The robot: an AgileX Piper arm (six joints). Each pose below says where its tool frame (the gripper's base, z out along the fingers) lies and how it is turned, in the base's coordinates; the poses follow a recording.
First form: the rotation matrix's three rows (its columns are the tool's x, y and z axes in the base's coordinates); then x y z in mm. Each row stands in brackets.
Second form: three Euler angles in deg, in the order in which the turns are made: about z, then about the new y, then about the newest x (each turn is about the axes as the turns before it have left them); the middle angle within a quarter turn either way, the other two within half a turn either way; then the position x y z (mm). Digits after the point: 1 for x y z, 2 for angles.
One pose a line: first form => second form
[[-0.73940 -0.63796 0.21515], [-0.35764 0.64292 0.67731], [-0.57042 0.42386 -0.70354]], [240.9 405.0 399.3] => -154.19 34.78 148.93 240.9 405.0 399.3
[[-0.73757 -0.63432 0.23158], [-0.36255 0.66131 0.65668], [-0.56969 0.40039 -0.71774]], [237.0 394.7 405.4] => -153.82 34.73 150.85 237.0 394.7 405.4
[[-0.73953 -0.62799 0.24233], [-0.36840 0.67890 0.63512], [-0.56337 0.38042 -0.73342]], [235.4 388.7 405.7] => -153.52 34.29 152.58 235.4 388.7 405.7
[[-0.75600 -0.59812 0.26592], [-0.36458 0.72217 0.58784], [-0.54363 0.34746 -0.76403]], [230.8 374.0 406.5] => -154.25 32.93 155.55 230.8 374.0 406.5
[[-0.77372 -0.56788 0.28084], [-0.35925 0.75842 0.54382], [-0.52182 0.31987 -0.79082]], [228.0 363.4 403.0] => -155.09 31.45 157.98 228.0 363.4 403.0
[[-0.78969 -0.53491 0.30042], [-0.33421 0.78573 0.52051], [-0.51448 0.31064 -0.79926]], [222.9 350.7 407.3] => -157.06 30.96 158.76 222.9 350.7 407.3
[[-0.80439 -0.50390 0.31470], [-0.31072 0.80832 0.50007], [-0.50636 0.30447 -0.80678]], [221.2 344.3 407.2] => -158.88 30.42 159.32 221.2 344.3 407.2
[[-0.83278 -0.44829 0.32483], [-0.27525 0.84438 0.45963], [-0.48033 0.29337 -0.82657]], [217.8 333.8 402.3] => -161.71 28.71 160.46 217.8 333.8 402.3
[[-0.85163 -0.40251 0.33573], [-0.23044 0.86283 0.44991], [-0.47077 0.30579 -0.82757]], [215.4 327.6 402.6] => -164.86 28.08 159.72 215.4 327.6 402.6
